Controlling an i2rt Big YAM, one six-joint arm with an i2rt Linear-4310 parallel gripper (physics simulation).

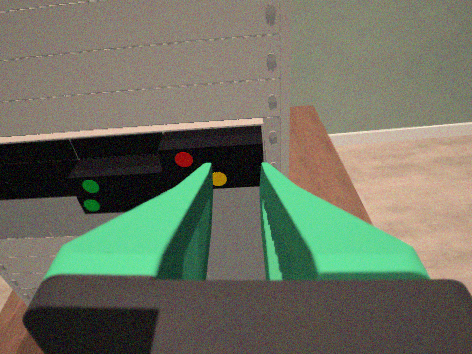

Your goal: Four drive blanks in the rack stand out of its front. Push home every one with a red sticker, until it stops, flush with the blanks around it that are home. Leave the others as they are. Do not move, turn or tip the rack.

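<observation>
The grey rack (125,70) fills the upper left, with a row of dark blanks along its front. At the right end of the row, a dark blank (220,142) bears a red sticker (183,159) and a yellow sticker (218,179); its top face shows. To its left, a dark blank (125,187) with two green stickers (90,186) (91,205) stands out further. My gripper (236,176) is shut and empty, with a narrow gap between its green fingertips. The tips appear over the right part of the red-and-yellow blank; whether they touch it, I cannot tell. The left finger hides part of both blanks.
Further left in the row is a dark stretch (30,175) with no sticker showing. The rack's right flange (281,75) has several oval holes. A brown table edge (312,145) runs down the right, with light floor (415,200) and a green wall (380,60) beyond.
</observation>
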